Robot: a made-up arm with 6 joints. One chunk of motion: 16 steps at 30 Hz.
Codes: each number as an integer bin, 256 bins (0 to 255) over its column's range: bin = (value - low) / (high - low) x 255, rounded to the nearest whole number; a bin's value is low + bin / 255 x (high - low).
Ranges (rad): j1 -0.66..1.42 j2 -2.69..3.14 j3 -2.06..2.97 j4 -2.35..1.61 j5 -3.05..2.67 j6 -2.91..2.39
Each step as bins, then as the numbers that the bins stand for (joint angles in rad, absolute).
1 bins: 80 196 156 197 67 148
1 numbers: -0.0075 1.7911 1.0172 0.7093 -1.5471 0.1661
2 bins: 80 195 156 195 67 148
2 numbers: -0.0075 1.7682 1.0172 0.6782 -1.5471 0.1661
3 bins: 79 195 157 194 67 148
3 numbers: -0.0156 1.7682 1.0369 0.6627 -1.5471 0.1661
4 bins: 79 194 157 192 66 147
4 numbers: -0.0156 1.7454 1.0369 0.6316 -1.5695 0.1453
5 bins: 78 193 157 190 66 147
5 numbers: -0.0238 1.7225 1.0369 0.6006 -1.5695 0.1453
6 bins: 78 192 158 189 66 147
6 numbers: -0.0238 1.6996 1.0566 0.5851 -1.5695 0.1453
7 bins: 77 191 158 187 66 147
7 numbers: -0.0319 1.6768 1.0566 0.5540 -1.5695 0.1453
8 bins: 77 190 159 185 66 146
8 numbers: -0.0319 1.6539 1.0764 0.5229 -1.5695 0.1245
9 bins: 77 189 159 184 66 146
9 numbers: -0.0319 1.6311 1.0764 0.5074 -1.5695 0.1245
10 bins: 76 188 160 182 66 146
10 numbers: -0.0401 1.6082 1.0961 0.4764 -1.5695 0.1245
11 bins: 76 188 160 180 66 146
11 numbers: -0.0401 1.6082 1.0961 0.4453 -1.5695 0.1245
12 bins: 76 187 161 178 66 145
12 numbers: -0.0401 1.5853 1.1158 0.4142 -1.5695 0.1037
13 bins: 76 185 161 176 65 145
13 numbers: -0.0401 1.5396 1.1158 0.3832 -1.5920 0.1037
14 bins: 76 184 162 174 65 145
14 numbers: -0.0401 1.5167 1.1355 0.3521 -1.5920 0.1037
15 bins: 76 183 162 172 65 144
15 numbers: -0.0401 1.4939 1.1355 0.3211 -1.5920 0.0829
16 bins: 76 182 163 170 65 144
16 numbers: -0.0401 1.4710 1.1553 0.2900 -1.5920 0.0829
